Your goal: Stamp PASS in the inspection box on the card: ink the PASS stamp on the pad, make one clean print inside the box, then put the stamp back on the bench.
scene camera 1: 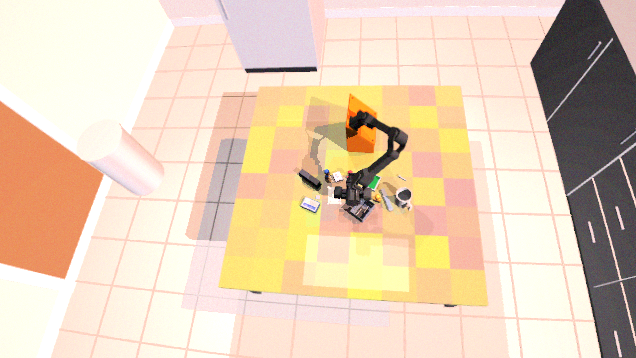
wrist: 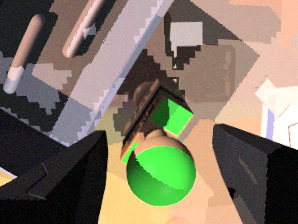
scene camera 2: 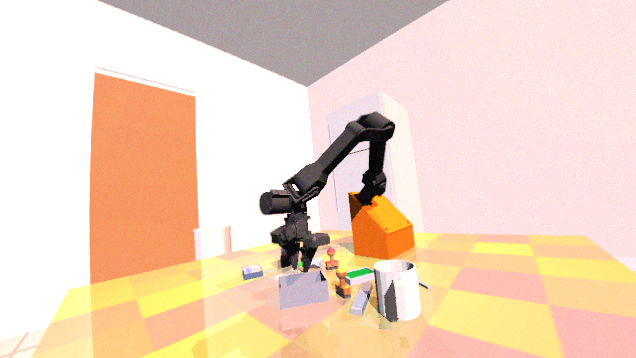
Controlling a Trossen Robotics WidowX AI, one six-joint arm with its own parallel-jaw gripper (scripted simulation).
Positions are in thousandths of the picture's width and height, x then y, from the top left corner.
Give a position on a grey tray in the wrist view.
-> At 230,306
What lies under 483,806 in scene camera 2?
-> A grey tray.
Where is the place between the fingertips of my gripper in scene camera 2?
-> At 472,758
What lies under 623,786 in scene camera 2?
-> A white mug.
